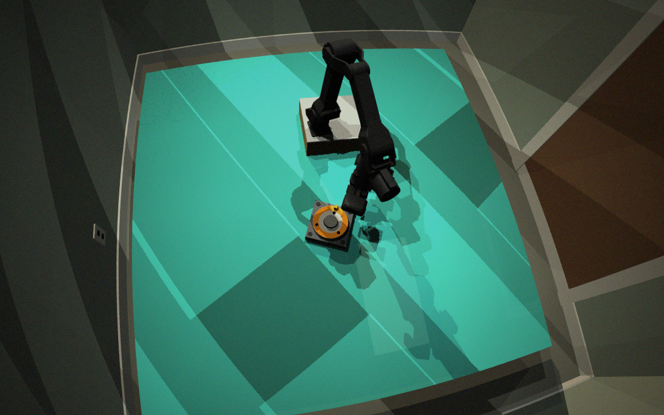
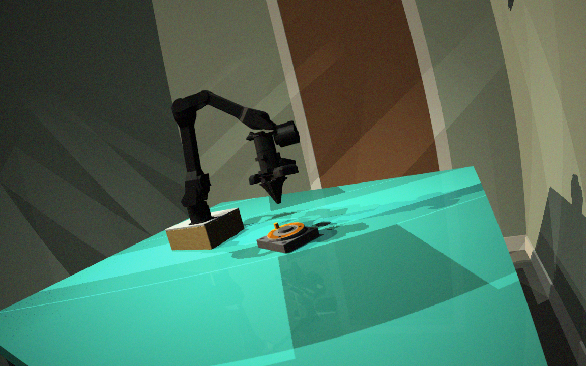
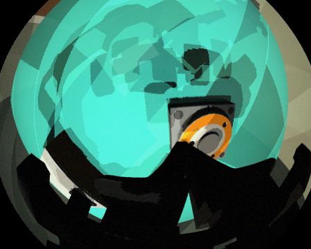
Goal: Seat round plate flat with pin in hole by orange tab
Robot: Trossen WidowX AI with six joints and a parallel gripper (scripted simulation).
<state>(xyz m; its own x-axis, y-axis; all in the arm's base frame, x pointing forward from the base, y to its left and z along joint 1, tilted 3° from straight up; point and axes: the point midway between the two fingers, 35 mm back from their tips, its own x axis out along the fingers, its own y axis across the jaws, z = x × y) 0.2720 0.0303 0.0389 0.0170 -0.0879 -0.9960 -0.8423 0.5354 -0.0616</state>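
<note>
My gripper tip is 70 mm to the left of the square base, 70 mm above it and 30 mm short of it.
</note>
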